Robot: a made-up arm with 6 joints. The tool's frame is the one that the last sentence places.
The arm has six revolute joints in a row. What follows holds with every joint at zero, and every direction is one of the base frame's. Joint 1 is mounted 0.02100 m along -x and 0.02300 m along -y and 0.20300 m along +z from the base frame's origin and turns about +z. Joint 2 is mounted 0.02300 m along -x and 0.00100 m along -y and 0.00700 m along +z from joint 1 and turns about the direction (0.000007, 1, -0.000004). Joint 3 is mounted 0.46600 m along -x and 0.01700 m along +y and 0.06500 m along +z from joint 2 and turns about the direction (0.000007, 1, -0.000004). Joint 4 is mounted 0.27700 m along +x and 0.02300 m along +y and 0.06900 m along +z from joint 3 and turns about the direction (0.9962, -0.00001, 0.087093). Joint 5 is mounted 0.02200 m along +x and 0.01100 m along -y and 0.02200 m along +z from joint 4 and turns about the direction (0.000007, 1, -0.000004). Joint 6 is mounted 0.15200 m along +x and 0.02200 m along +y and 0.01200 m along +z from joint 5 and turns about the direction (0.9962, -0.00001, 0.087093). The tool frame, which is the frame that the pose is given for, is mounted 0.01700 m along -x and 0.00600 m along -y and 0.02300 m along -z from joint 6; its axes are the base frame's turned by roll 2.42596, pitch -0.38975 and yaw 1.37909 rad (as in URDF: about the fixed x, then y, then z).
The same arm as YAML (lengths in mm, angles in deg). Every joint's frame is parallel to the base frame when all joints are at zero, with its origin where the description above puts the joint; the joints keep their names.
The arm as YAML. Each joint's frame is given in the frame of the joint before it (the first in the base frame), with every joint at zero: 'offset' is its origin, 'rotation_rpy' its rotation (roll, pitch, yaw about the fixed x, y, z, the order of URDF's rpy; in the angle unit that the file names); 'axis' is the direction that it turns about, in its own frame. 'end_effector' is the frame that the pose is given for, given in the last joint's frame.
length_unit: mm
angle_unit: deg
chain:
  - id: joint 1
    offset: [-21.0, -23.0, 203.0]
    rotation_rpy: [0.0, 0.0, 0.0]
    axis: [0.0, 0.0, 1.0]
  - id: joint 2
    offset: [-23.0, -1.0, 7.0]
    rotation_rpy: [0.0, 0.0, 0.0]
    axis: [0.0, 1.0, 0.0]
  - id: joint 3
    offset: [-466.0, 17.0, 65.0]
    rotation_rpy: [0.0, 0.0, 0.0]
    axis: [0.0, 1.0, 0.0]
  - id: joint 4
    offset: [277.0, 23.0, 69.0]
    rotation_rpy: [0.0, 0.0, 0.0]
    axis: [0.9962, 0.0, 0.0871]
  - id: joint 5
    offset: [22.0, -11.0, 22.0]
    rotation_rpy: [0.0, 0.0, 0.0]
    axis: [0.0, 1.0, 0.0]
  - id: joint 6
    offset: [152.0, 22.0, 12.0]
    rotation_rpy: [0.0, 0.0, 0.0]
    axis: [0.9962, 0.0, 0.0871]
end_effector:
  offset: [-17.0, -6.0, -23.0]
  rotation_rpy: [139.0, -22.33, 79.02]

